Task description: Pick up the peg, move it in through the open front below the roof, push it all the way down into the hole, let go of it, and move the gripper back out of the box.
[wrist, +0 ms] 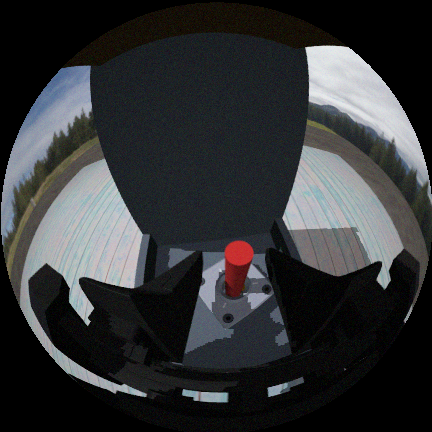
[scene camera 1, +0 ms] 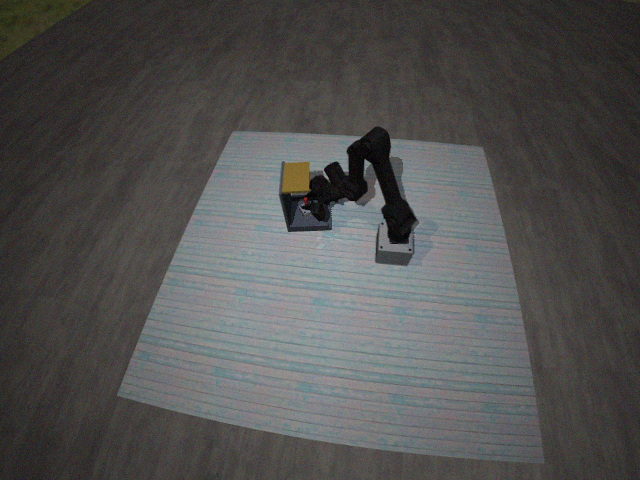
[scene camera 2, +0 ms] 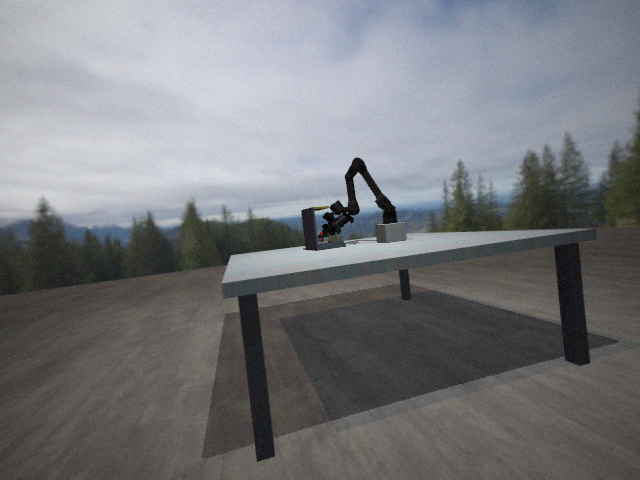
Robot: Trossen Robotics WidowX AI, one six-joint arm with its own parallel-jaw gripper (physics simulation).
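Frame: origin at the arm's base, x ahead, y left, z up, level; metres.
Where they show: gripper, fingertip midpoint: (wrist: 234, 255) (scene camera 1: 302, 203) (scene camera 2: 319, 237); arm's base, link origin: (scene camera 1: 398, 235) (scene camera 2: 390, 222).
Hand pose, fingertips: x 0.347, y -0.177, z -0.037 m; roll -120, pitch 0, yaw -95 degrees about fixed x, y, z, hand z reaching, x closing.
Note:
Each offset is from my fingertips to the top centre of the thing. "spot": to the spot under its first point. Level surfaces: height alone.
The red peg @(dx -0.014, dy +0.001, dz +0.029 m) (wrist: 237, 270) (scene camera 1: 305, 200) (scene camera 2: 321, 235) stands upright in the hole of the grey socket plate @(dx -0.015, dy +0.001, dz -0.021 m) (wrist: 227, 306) on the box floor; how deep it sits I cannot tell. The box @(dx -0.023, dy +0.011, dz +0.162 m) (scene camera 1: 310, 228) (scene camera 2: 309, 229) has a yellow roof @(spot: dx +0.008, dy +0.018, dz +0.162 m) (scene camera 1: 295, 177) (scene camera 2: 321, 208) and a dark back wall (wrist: 200, 140). My gripper (wrist: 234, 255) is open, with one finger on each side of the peg and a gap to both; the left gap is wider in the wrist view. The gripper is inside the box's open front, low below the roof. The hole's rim is partly hidden by the peg.
The arm reaches in from its grey base block (scene camera 1: 393, 252) (scene camera 2: 390, 232), to the right of the box in both scene views. Low side walls (wrist: 145, 260) edge the box floor. The roof's dark underside (wrist: 210, 17) spans the top of the wrist view. The box stands on the striped table @(dz -0.062 m) (scene camera 1: 330, 320) (scene camera 2: 413, 251).

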